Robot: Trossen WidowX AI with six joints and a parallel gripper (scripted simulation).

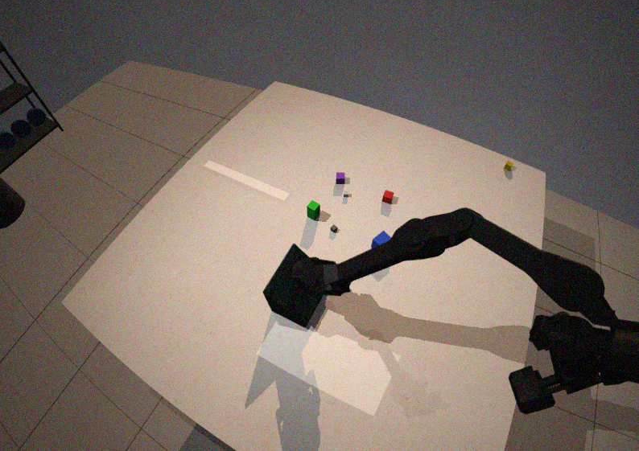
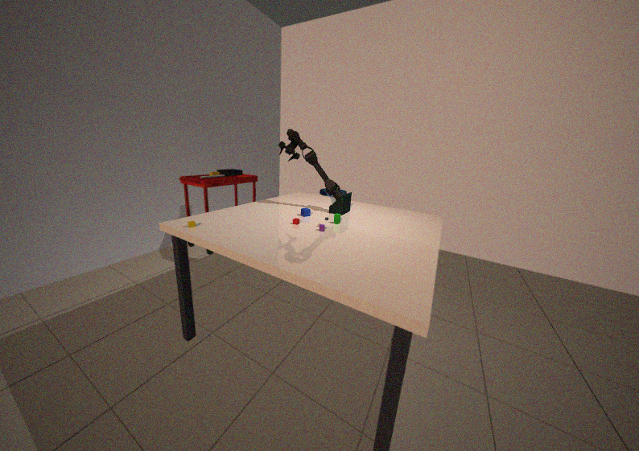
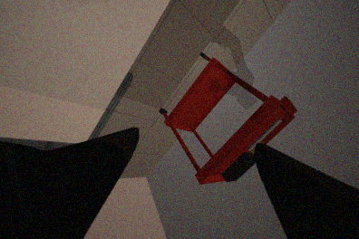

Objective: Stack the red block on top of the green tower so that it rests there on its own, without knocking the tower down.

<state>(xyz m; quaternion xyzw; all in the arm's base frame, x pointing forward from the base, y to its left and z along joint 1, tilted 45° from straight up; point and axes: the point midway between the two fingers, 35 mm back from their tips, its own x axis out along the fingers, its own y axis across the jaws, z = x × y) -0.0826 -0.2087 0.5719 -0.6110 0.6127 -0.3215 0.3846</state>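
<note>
My gripper tip is 49 cm to the right of the red block, 47 cm short of it and 33 cm above it. The rest, counted from my gripper tip: purple block 66 cm to the left, 46 cm ahead, 33 cm below; blue block 44 cm to the left, 32 cm below, 29 cm ahead; small grey block 59 cm to the left, 33 cm below, 28 cm ahead.
</note>
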